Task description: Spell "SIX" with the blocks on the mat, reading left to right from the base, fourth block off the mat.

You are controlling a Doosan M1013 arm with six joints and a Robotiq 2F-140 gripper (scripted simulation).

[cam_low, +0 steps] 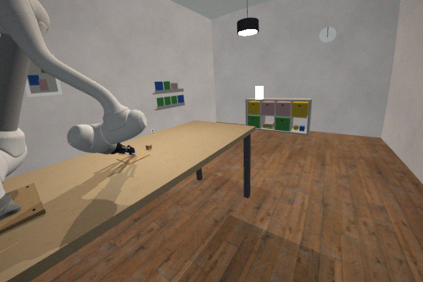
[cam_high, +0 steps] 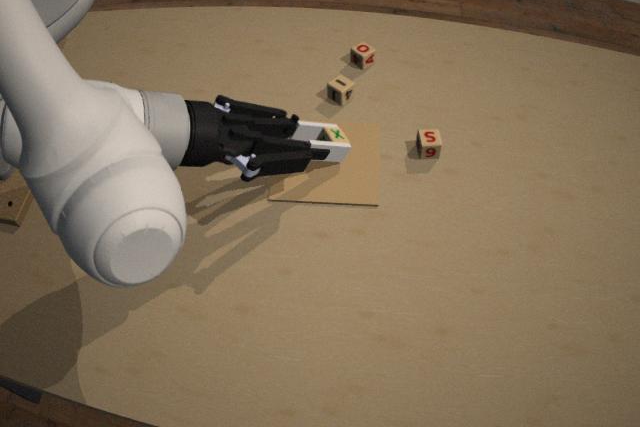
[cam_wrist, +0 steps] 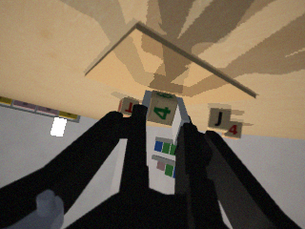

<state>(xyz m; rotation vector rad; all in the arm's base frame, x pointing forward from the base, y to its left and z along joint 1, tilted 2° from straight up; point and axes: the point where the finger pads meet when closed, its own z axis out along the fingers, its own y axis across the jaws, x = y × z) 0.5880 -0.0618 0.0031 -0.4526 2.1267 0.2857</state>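
The tan mat is 30 mm below my hand and 10 mm ahead of it. Also, from my hand: I block (120 mm to the left, 30 mm ahead, 20 mm below); then S block (150 mm ahead, 20 mm below, 10 mm to the left); then letter block (20 mm ahead, 10 mm to the left, 10 mm below).
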